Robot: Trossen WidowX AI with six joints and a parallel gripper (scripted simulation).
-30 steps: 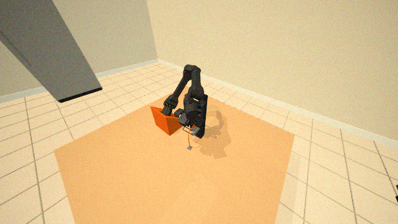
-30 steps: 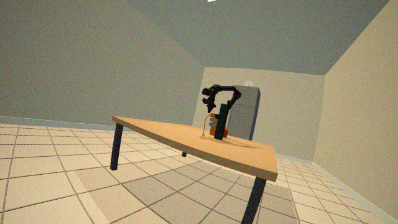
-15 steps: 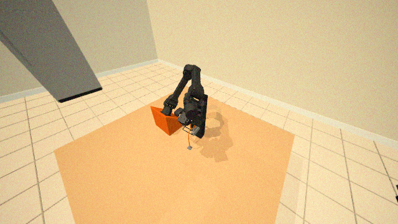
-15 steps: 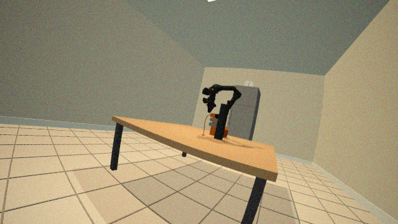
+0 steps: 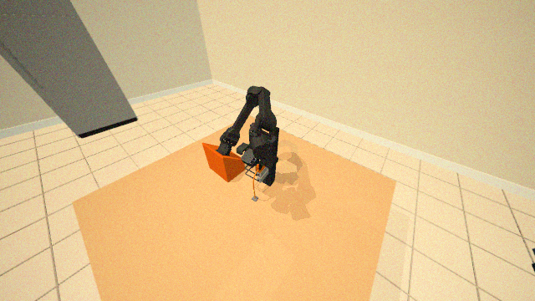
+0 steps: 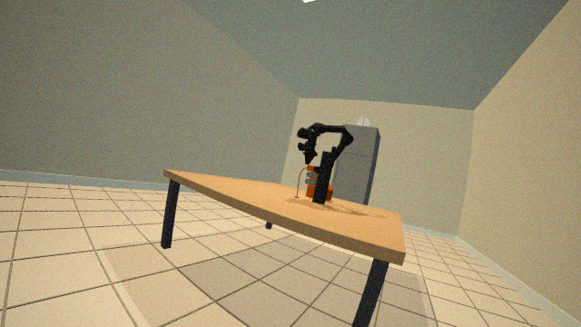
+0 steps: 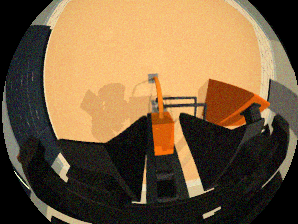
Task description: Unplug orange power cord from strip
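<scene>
The orange plug is 1 cm behind my gripper tip, 5 cm to the left of it and 1 cm below it.
</scene>
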